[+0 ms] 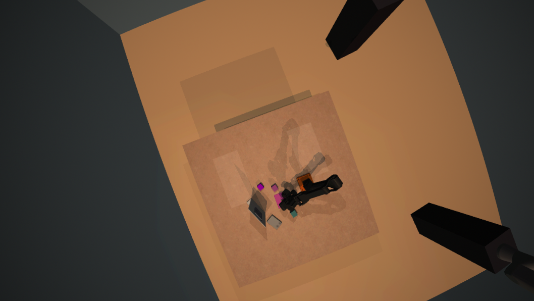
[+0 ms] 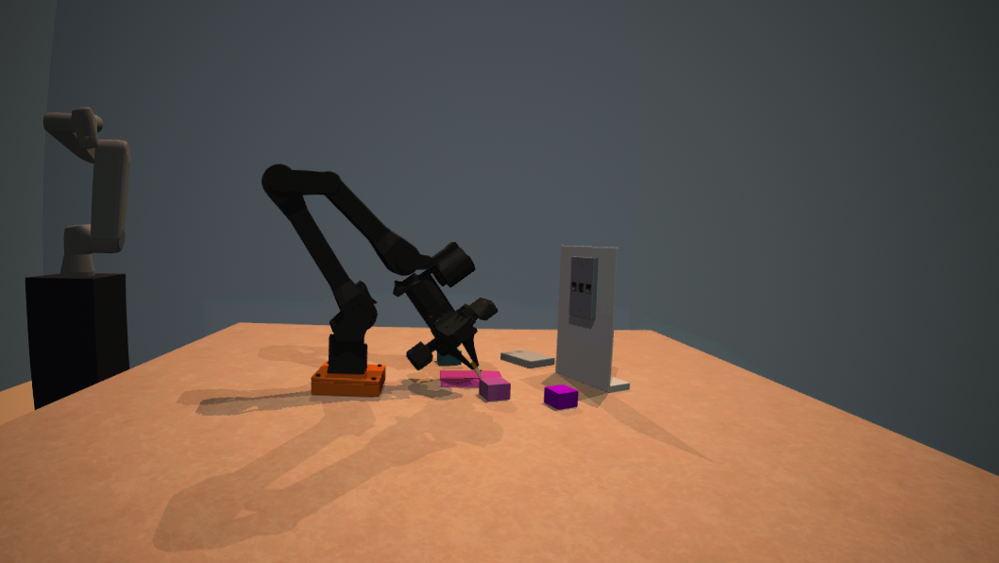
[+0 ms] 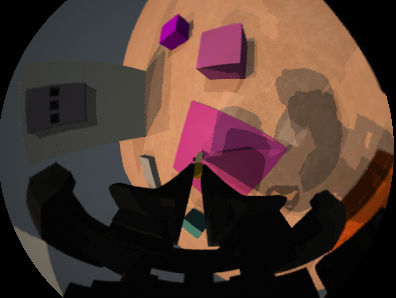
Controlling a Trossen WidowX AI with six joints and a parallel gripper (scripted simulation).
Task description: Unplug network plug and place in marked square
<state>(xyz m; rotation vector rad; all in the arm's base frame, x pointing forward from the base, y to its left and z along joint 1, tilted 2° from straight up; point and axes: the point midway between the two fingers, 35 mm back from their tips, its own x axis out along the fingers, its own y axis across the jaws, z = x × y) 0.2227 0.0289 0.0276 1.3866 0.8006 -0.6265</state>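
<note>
Right now my gripper tip is right at the network plug. Also, from my gripper tip: flat grey slab (150 mm ahead, 130 mm to the left, 10 mm below); pink marked square (10 mm behind, 20 mm below); grey upright panel (200 mm ahead, 50 mm to the right, 90 mm above).
</note>
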